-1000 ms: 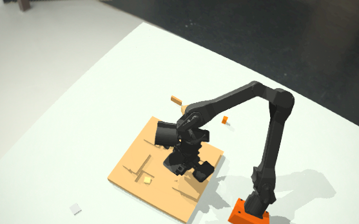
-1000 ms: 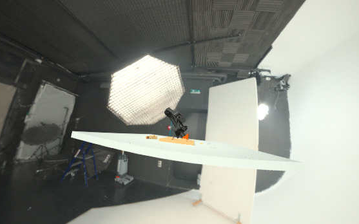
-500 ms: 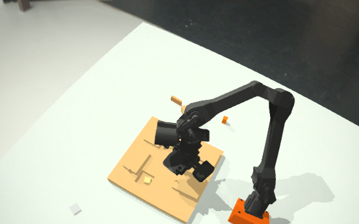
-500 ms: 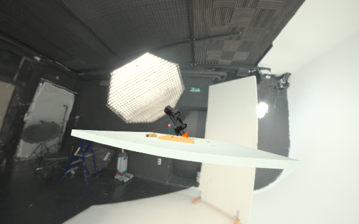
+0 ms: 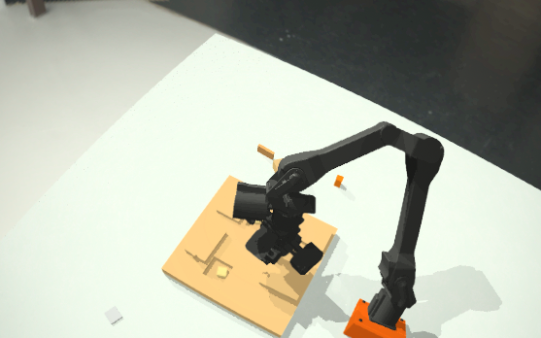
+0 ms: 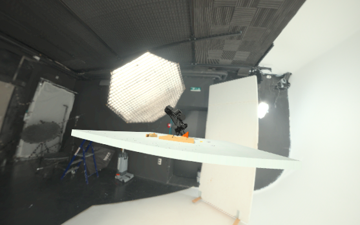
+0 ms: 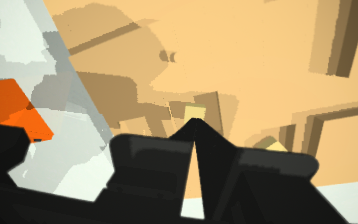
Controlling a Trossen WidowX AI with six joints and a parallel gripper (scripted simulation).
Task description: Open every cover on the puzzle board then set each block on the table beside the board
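My gripper tip is 4 cm short of the tan puzzle board, 1 cm to the left of it and 1 cm above it. Also, from my gripper tip: orange block 26 cm to the right, 7 cm behind, 2 cm below; tan bar 26 cm to the right, 13 cm ahead, 2 cm below; tan box 23 cm to the right, 6 cm ahead, 2 cm below.
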